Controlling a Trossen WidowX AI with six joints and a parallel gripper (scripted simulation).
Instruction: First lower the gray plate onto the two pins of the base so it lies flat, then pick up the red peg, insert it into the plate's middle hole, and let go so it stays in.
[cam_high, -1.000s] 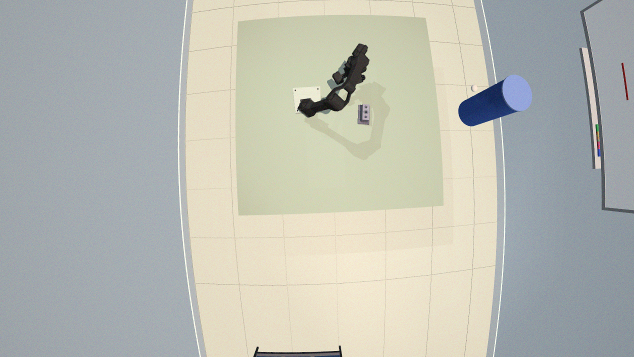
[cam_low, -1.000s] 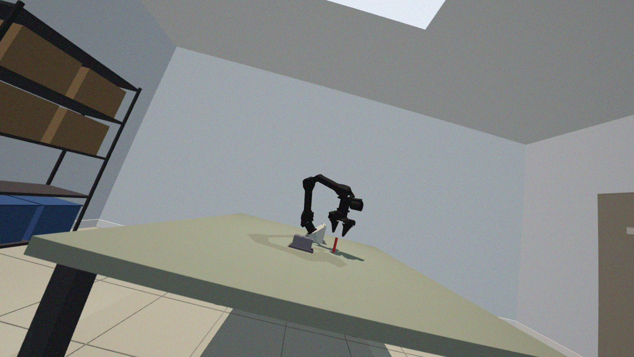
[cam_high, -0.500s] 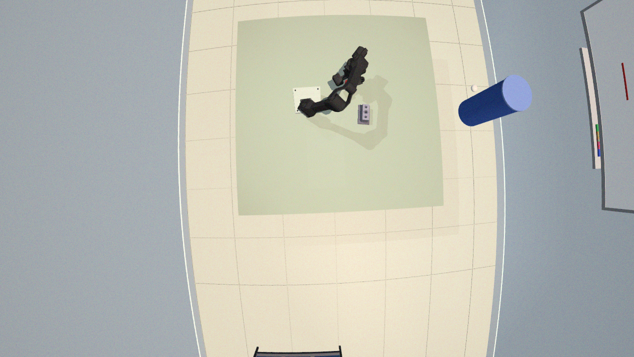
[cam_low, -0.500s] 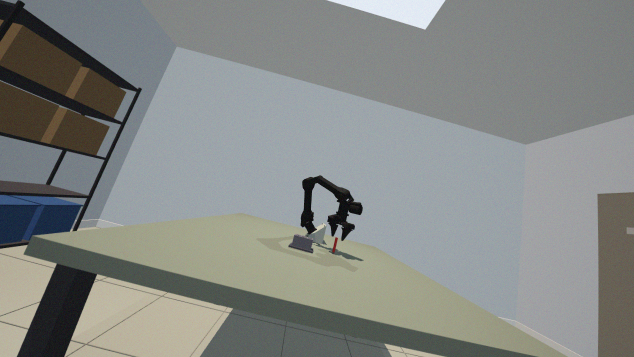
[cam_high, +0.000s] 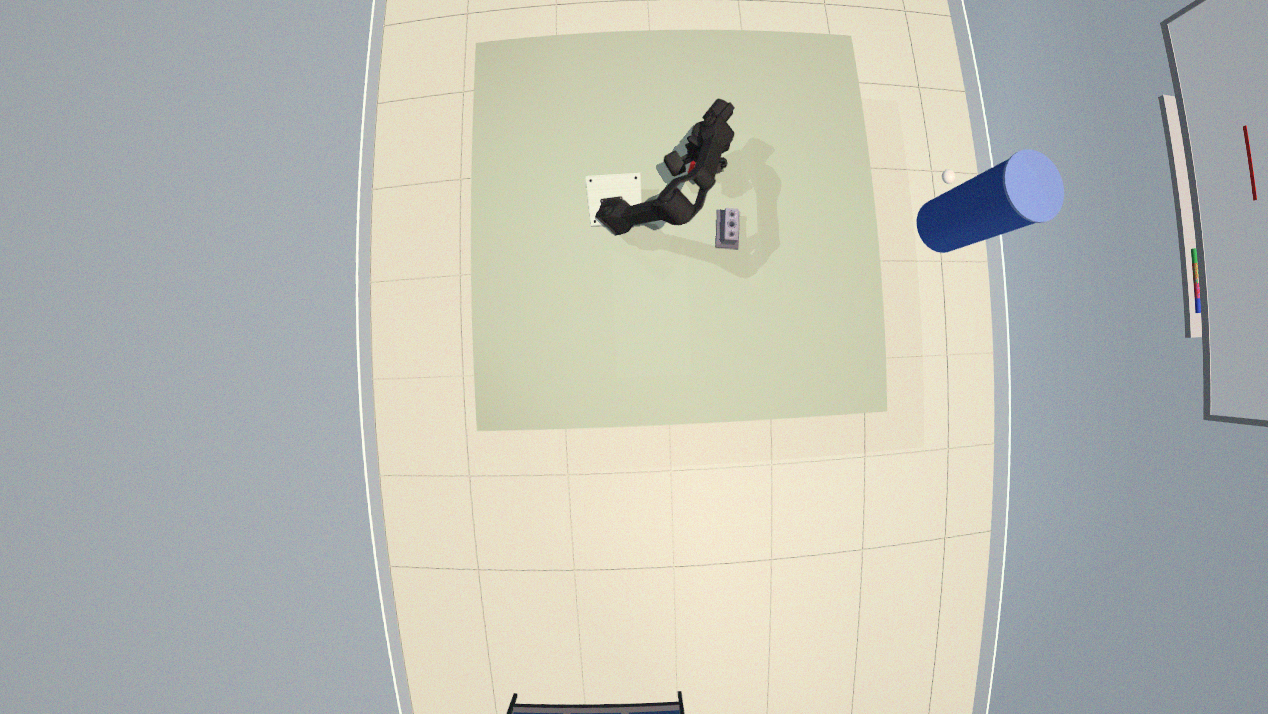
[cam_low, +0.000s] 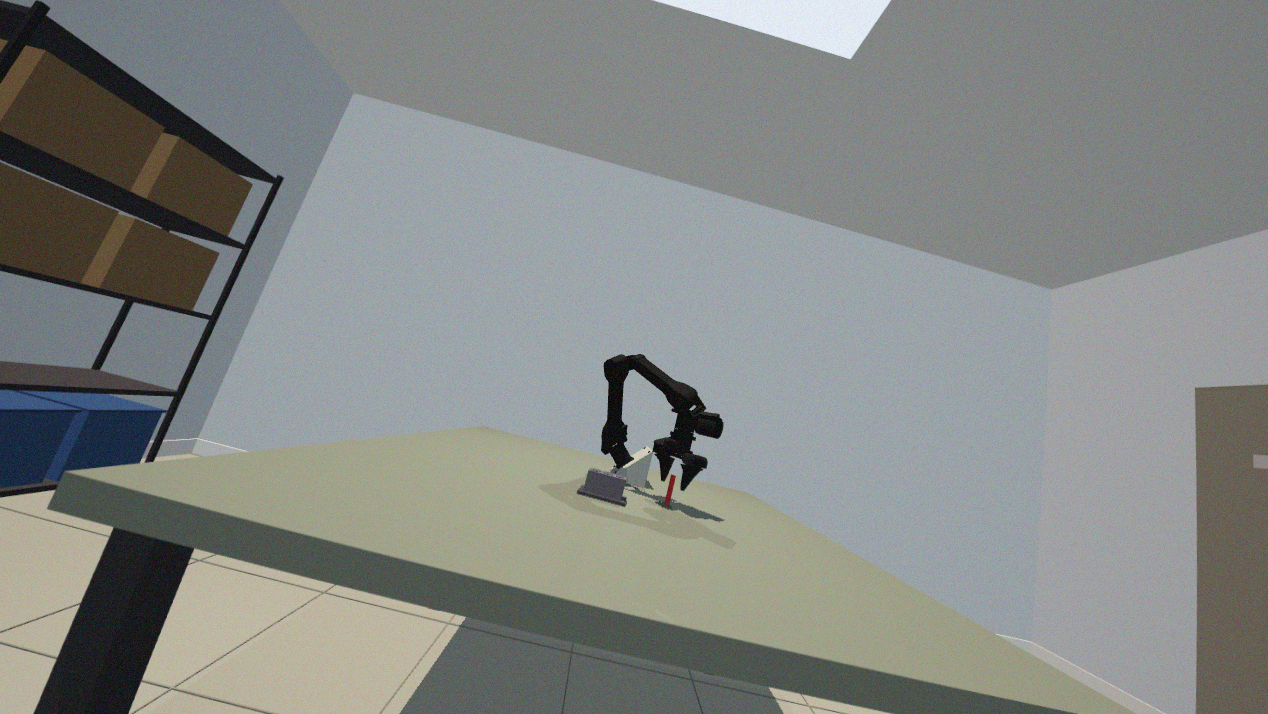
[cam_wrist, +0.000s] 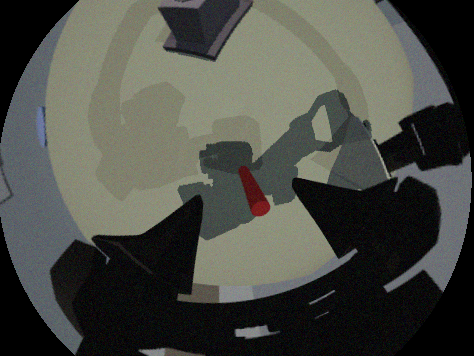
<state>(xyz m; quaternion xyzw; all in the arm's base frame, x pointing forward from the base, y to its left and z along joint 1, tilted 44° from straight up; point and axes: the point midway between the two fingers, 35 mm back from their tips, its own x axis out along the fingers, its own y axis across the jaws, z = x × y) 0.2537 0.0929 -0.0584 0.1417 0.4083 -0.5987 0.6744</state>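
Right now the red peg is 1 cm below my gripper tip.
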